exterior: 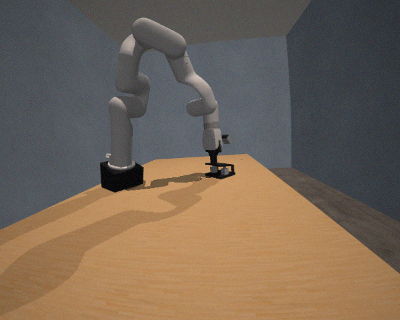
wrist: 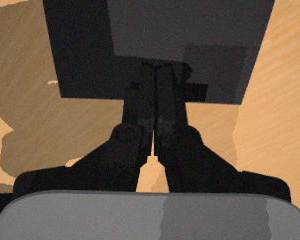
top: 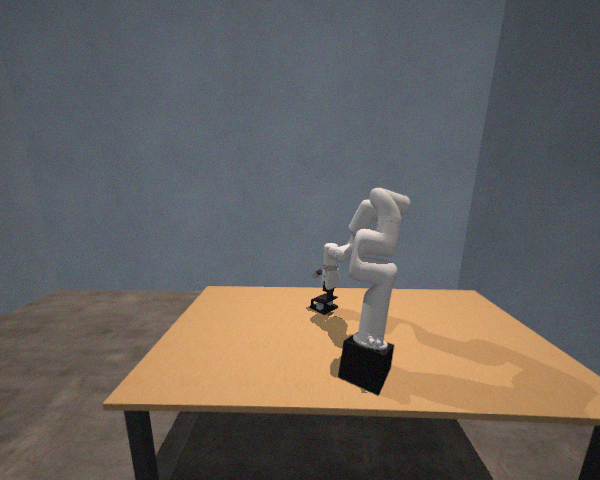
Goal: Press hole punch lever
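Now: the black hole punch 5 cm below my hand, 3 cm to the left of it and 3 cm ahead of it.
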